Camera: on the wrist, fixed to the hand. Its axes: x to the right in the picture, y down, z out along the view.
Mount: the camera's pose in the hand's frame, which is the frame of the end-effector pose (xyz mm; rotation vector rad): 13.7 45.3 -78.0 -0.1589 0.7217 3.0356
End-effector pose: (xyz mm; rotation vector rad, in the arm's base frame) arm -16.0 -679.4 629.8 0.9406 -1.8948 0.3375
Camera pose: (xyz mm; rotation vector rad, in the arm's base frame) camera -2.7 -610.1 687.7 -2.4308 -0.8357 1.5546
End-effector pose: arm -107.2 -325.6 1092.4 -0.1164 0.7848 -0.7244
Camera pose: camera -128.7 -287.4 1012.4 1.0836 0.7423 2.2774
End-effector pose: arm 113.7 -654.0 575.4 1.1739 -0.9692 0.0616
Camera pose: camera 146.4 -578.3 614.5 -1.3692 -1.0441 2.3656
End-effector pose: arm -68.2 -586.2 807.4 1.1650 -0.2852 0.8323
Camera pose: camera -107.3 -504.2 815.9 0.6556 0.9670 -2.2330
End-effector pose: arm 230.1 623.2 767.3 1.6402 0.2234 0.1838
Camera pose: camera 225.2 698.5 818.6 -0.1503 1.6828 -2.5066
